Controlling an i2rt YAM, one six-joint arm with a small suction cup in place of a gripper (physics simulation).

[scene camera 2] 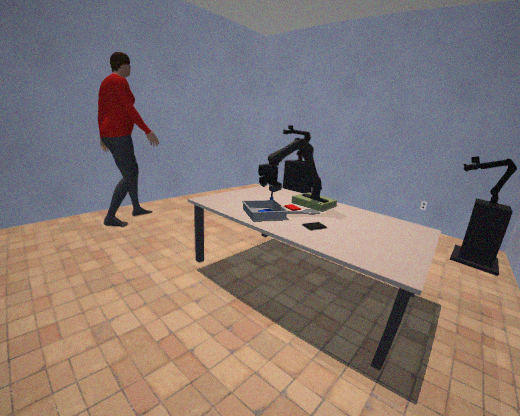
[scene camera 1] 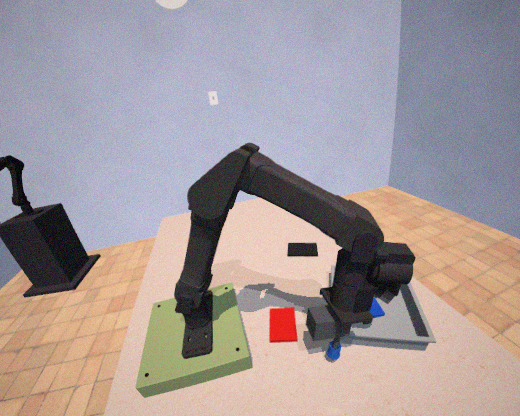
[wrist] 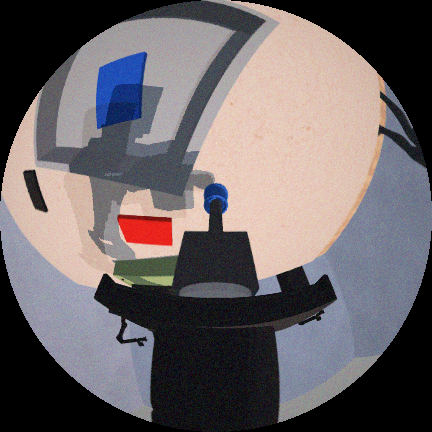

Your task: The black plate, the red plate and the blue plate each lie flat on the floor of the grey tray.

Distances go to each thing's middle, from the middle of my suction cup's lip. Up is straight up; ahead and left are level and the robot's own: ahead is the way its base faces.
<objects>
Right now my suction cup is 15 cm short of the blue plate (wrist: 119,83), 10 cm to the right of it and 3 cm above it. Round my suction cup: red plate (scene camera 1: 282,320): 8 cm behind, 13 cm to the left, 4 cm below; grey tray (wrist: 191,64): 17 cm ahead, 10 cm to the left, 2 cm below.
</objects>
